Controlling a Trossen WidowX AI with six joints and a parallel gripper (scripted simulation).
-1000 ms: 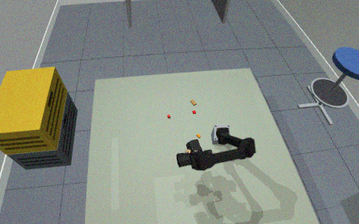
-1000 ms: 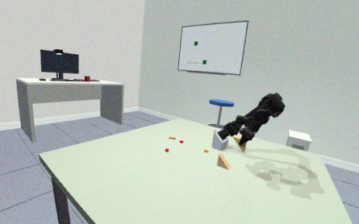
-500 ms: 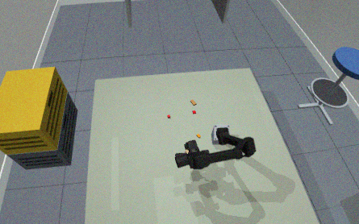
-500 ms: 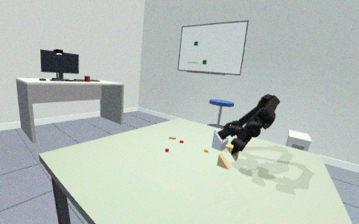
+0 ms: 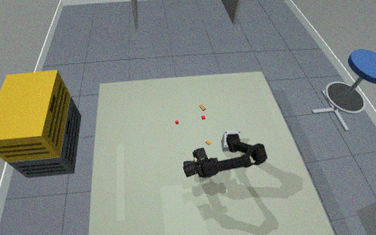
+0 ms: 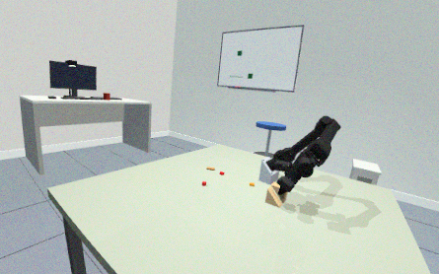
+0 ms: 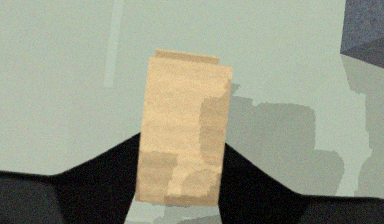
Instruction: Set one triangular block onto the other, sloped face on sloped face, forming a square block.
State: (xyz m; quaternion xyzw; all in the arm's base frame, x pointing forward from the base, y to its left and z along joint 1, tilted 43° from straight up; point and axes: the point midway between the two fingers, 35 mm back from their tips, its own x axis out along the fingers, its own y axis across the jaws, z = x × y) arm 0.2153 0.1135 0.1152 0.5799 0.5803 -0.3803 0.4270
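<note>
Right now the tan wooden triangular block is 1 cm to the left of my gripper tip and 1 cm above it. From my gripper tip the other things lie so: red cube: 35 cm to the right, 11 cm ahead, 5 cm below; then orange cube: 18 cm to the right, 8 cm behind, 6 cm below.
</note>
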